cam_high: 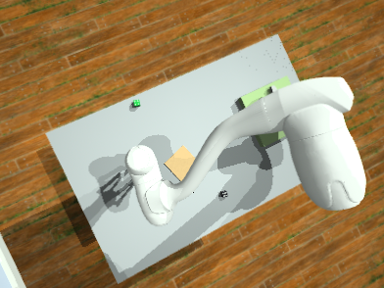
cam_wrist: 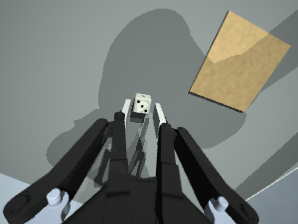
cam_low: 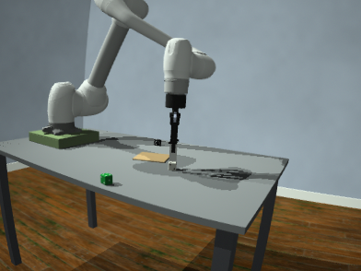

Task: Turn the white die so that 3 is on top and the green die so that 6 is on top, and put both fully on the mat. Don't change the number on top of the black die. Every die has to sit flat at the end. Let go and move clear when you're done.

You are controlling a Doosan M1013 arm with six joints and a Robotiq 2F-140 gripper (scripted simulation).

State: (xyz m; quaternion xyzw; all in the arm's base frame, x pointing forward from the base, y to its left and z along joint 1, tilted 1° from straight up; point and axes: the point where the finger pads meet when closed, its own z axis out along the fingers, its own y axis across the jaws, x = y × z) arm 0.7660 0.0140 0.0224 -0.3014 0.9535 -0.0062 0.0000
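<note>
Right now my hand is 6 cm above the white die. The rest, counted from my hand: green die (29 cm to the right, 6 cm below, 5 cm behind); black die (33 cm behind, 32 cm to the left, 6 cm below); tan mat (17 cm behind, 9 cm to the left, 7 cm below).
</note>
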